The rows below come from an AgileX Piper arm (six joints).
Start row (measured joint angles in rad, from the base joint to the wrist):
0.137, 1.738, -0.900, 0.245, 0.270, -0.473
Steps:
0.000, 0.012, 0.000, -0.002, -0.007, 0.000
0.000, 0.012, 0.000, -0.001, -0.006, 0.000
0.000, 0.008, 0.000, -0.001, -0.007, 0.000
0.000, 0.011, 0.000, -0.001, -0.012, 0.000
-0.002, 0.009, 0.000, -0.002, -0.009, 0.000
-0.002, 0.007, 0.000, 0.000, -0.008, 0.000
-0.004, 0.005, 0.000, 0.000, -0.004, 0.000
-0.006, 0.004, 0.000, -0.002, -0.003, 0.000
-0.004, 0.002, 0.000, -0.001, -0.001, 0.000
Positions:
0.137, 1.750, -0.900, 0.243, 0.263, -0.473
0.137, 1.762, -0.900, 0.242, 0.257, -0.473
0.137, 1.770, -0.900, 0.241, 0.250, -0.473
0.137, 1.781, -0.900, 0.240, 0.238, -0.473
0.135, 1.790, -0.900, 0.238, 0.229, -0.473
0.133, 1.797, -0.900, 0.238, 0.221, -0.473
0.129, 1.802, -0.900, 0.238, 0.217, -0.473
0.123, 1.806, -0.900, 0.236, 0.214, -0.473
0.119, 1.808, -0.900, 0.235, 0.213, -0.473

